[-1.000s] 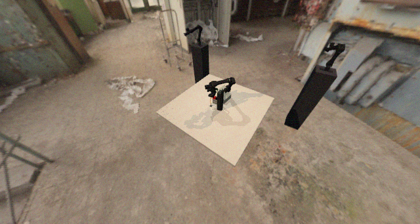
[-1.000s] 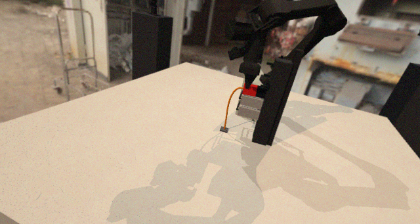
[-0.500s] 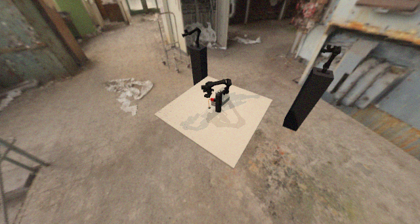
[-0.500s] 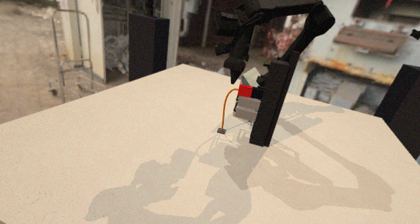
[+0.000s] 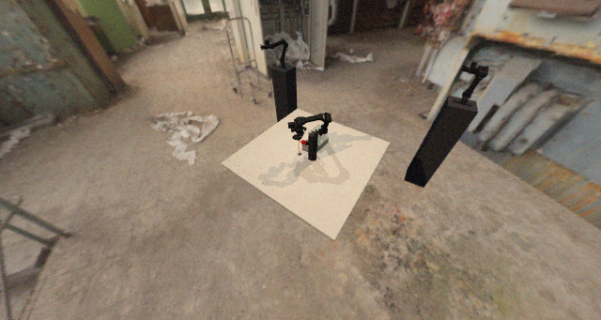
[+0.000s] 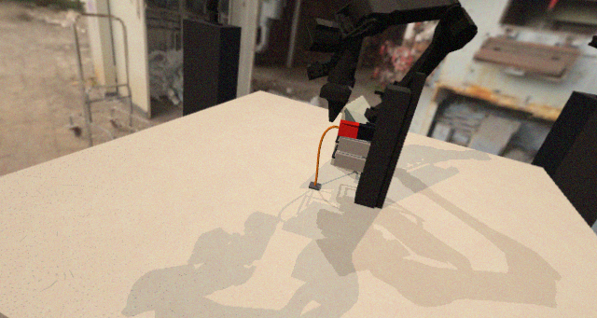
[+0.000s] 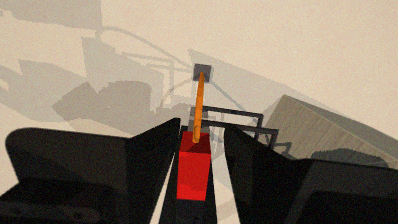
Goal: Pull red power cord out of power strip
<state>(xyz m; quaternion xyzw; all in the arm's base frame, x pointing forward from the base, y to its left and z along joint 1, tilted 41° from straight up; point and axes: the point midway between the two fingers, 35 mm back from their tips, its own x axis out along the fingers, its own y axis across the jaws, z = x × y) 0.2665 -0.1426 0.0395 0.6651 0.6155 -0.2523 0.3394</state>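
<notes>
Right now my gripper tip is 1 cm past the red plug and 6 cm to the right of it.
</notes>
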